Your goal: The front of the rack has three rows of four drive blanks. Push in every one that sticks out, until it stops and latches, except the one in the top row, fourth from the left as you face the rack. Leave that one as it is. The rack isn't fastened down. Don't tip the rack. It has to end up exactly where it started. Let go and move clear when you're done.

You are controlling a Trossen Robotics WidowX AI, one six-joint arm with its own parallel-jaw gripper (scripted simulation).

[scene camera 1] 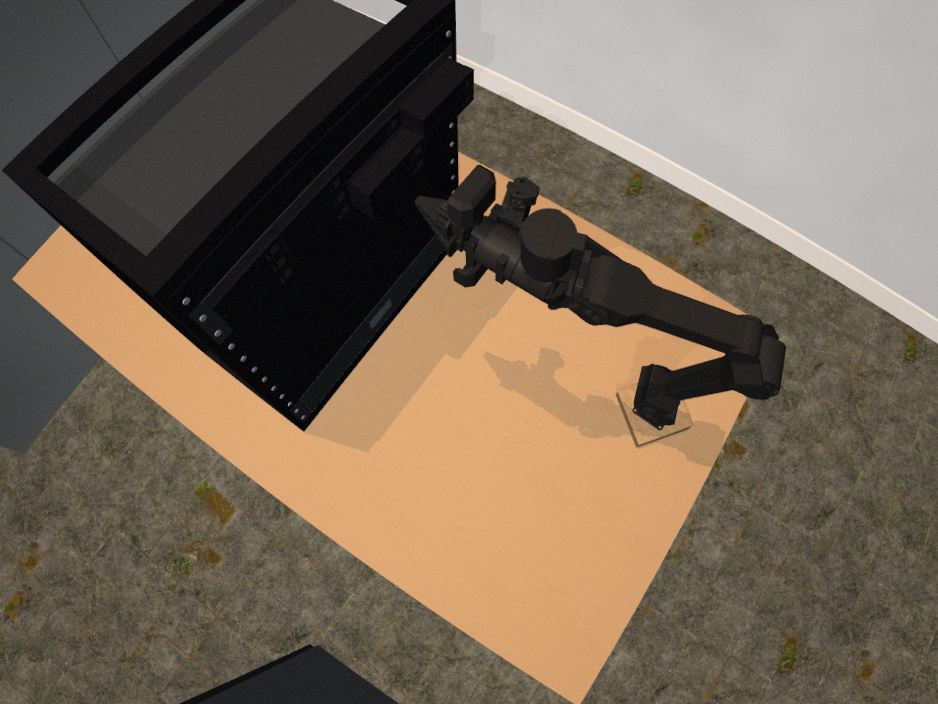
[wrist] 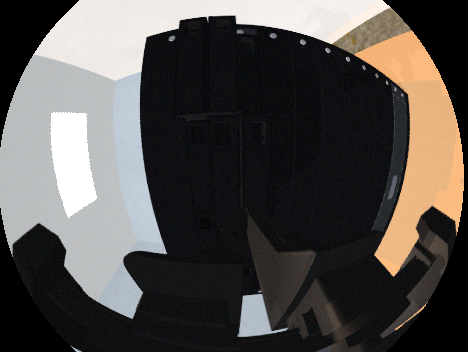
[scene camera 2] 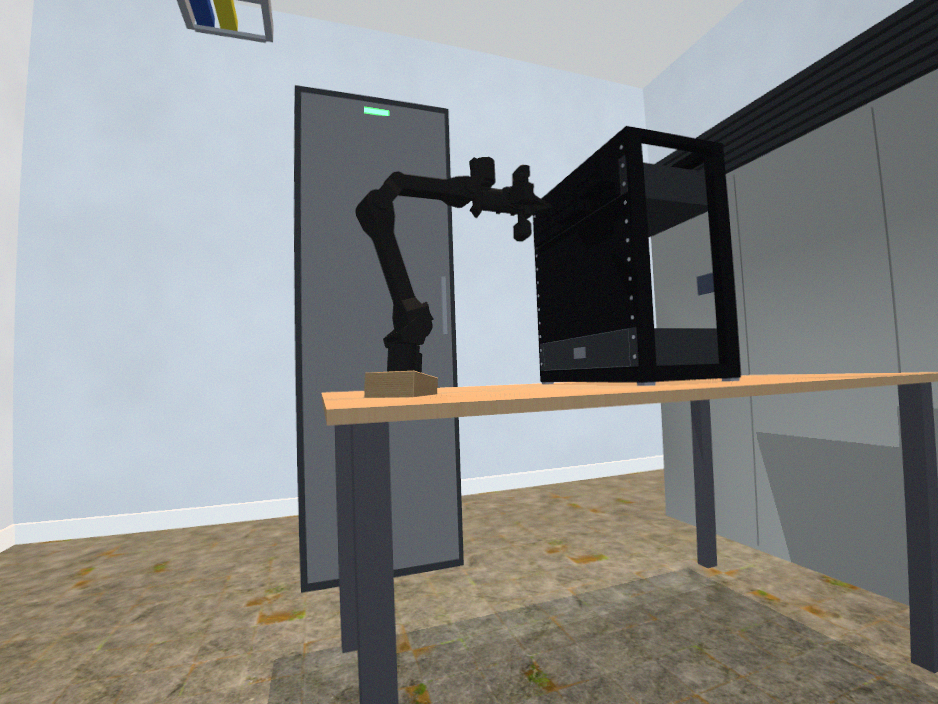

Path:
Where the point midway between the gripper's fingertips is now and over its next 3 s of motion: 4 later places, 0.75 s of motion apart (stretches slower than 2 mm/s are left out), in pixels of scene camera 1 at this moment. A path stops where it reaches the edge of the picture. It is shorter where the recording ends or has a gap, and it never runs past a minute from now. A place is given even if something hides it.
The gripper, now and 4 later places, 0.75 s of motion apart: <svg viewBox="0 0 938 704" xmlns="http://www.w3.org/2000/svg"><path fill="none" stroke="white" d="M416 200L415 195L406 188L405 188L401 186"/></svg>

